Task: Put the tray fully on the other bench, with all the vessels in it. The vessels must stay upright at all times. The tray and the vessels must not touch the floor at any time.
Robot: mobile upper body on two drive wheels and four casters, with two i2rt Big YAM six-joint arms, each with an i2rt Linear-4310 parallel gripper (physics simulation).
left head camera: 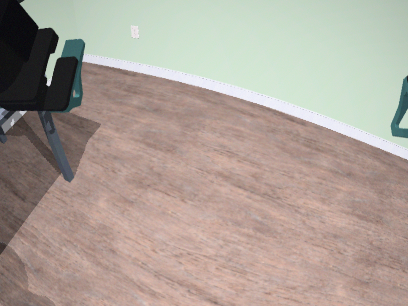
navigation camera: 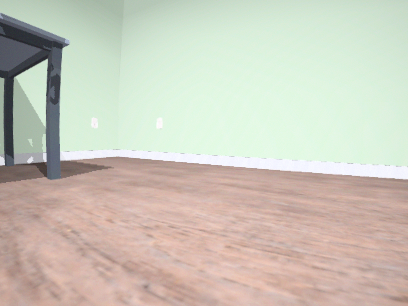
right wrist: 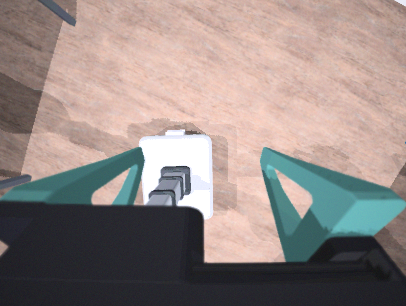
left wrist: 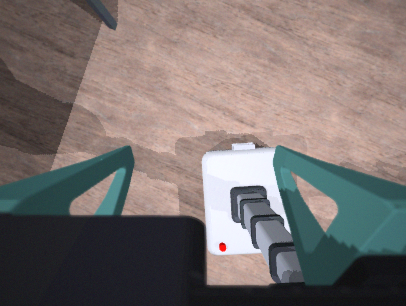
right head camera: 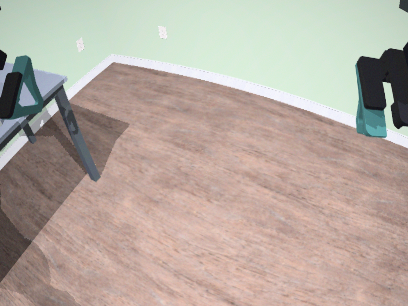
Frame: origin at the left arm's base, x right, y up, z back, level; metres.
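Seen in the pictures: left gripper, fingertip midpoint: [left head camera: 44, 100] [left wrist: 203, 153] [right head camera: 16, 107]; right gripper, fingertip midpoint: [right wrist: 202, 153] [right head camera: 394, 129].
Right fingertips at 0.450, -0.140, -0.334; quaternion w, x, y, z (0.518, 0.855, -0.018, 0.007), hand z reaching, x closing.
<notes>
A point is followed by its place in that frame, as x, y, z.
A bench with dark grey legs and a light grey top [right head camera: 52, 80] {-0.629, -0.648, -1.261} [navigation camera: 54, 140] {-0.592, -1.200, -1.245} stands at the left in the right head and navigation views. One of its legs [left head camera: 58, 152] {-0.598, -1.145, -1.231} shows in the left head view. No tray or vessels show, and most of the bench top is out of view. My left gripper [left wrist: 203, 153] {0.003, -0.121, -0.362} is open, with no object between its fingers, high above the floor. My right gripper [right wrist: 202, 153] {0.450, -0.140, -0.334} is open in the same way. In the head views my grippers are at the left and right edges, apart from the bench.
A green wall [left head camera: 250, 45] {0.531, -0.941, -2.009} [right head camera: 260, 40] {0.426, -0.936, -2.058} [navigation camera: 265, 75] {0.690, -0.624, -1.936} with a white baseboard [navigation camera: 250, 162] {0.589, -1.365, -1.968} runs across the back and meets another wall in a corner behind the bench. My white base [left wrist: 220, 175] {0.070, -1.150, -0.179} [right wrist: 200, 155] {0.405, -1.150, -0.178} stands on the wooden floor [left head camera: 215, 210] {0.276, -1.409, -1.062}. The bench casts a shadow at the left.
</notes>
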